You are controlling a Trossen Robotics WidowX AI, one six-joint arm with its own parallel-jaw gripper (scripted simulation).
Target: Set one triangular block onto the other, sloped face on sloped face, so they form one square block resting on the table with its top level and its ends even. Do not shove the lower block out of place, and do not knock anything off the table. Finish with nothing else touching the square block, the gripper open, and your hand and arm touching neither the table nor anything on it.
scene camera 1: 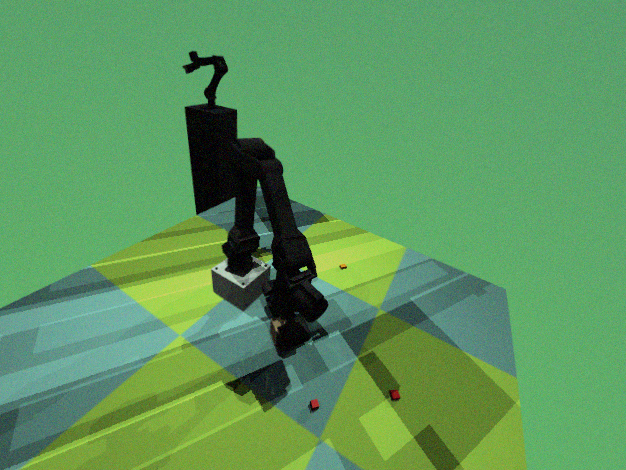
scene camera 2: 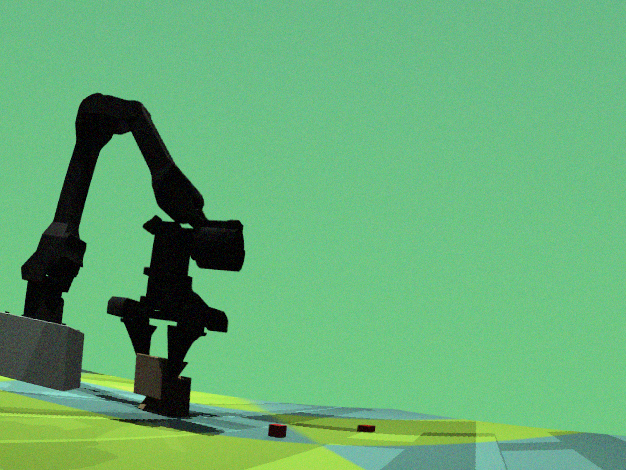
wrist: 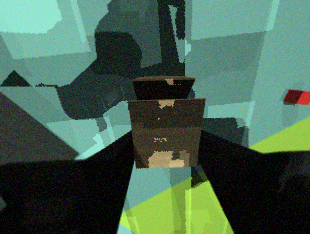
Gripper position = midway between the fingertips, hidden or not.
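Note:
A triangular block (scene camera 2: 175,402) is in view, and another triangular block (scene camera 2: 152,379) is held by the gripper (scene camera 2: 157,373). The wrist view shows the gripper (wrist: 163,132) too, as does scene camera 1, with the gripper (scene camera 1: 281,329) visible there.

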